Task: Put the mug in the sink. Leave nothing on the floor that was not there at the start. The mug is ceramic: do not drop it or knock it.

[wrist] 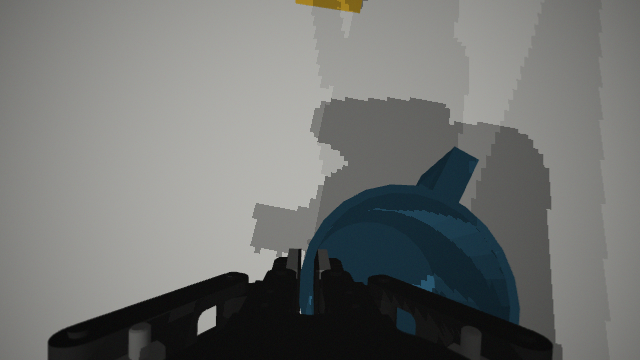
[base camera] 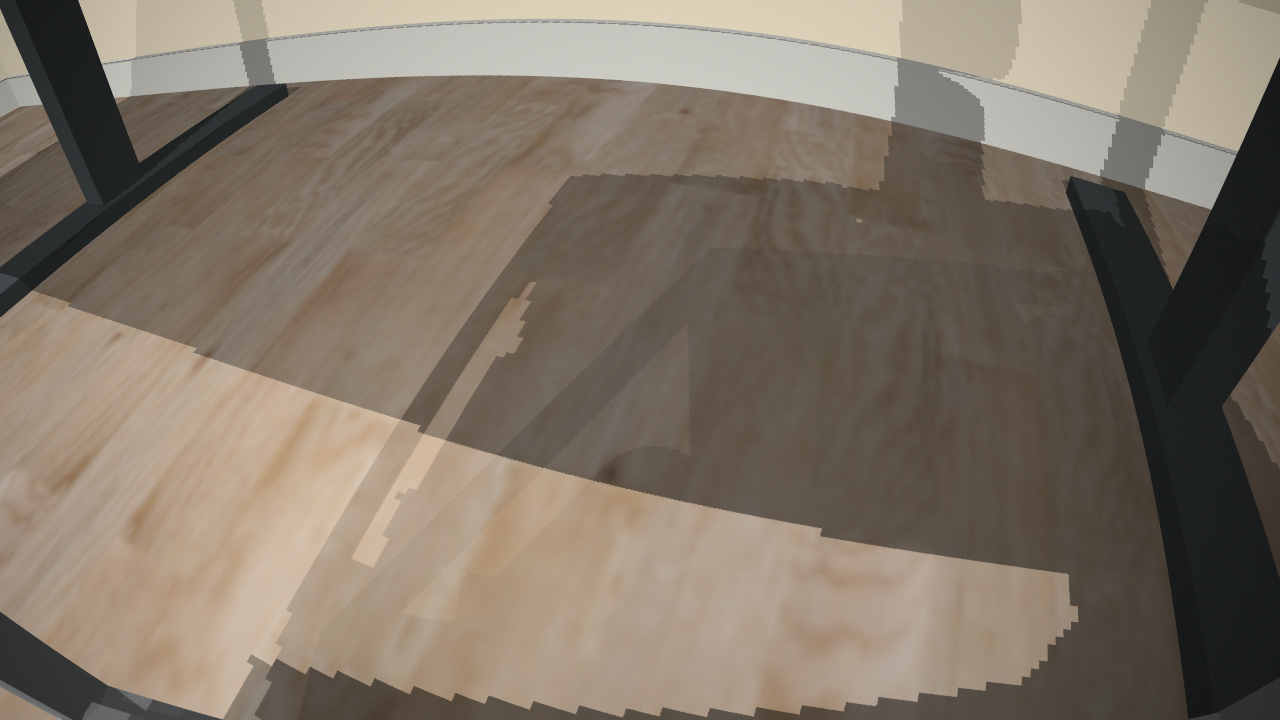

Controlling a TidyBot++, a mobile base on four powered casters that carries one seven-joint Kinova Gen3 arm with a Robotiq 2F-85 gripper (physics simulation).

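Places are measured from the arm's base along level axes (x right, y ahead, z up), in metres.
Pixels of known places: gripper, between the fingertips: (wrist: 307,266).
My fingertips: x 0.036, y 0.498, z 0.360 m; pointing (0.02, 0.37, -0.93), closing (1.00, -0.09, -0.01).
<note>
Behind a point stands the place of what it marks.
The blue mug (wrist: 385,245) @(z 0.333, x 0.089, y 0.510 m) is upright in the wrist view, seen from above into its opening, right of the middle at the bottom. Its handle points up and to the right. My gripper (wrist: 307,266) @(z 0.360, x 0.036, y 0.498 m) is shut on the left wall of the mug, with one finger outside the wall and one inside. The dark gripper body hides the near part of the mug. Whether the mug's base touches the pale surface (wrist: 150,125) @(z 0.324, x -0.077, y 0.613 m) below it cannot be told. The sink does not show in either view.
Part of a yellow object (wrist: 330,5) @(z 0.327, x 0.071, y 0.728 m) shows at the top edge of the wrist view. In the base camera, dark table legs (base camera: 76,98) @(z -0.222, x -0.747, y 0.759 m) (base camera: 1199,465) stand at left and right on the wood floor (base camera: 358,268) @(z -0.396, x -0.277, y 0.586 m). A wall with a pale baseboard (base camera: 537,51) @(z -0.356, x -0.183, y 1.048 m) runs behind.
</note>
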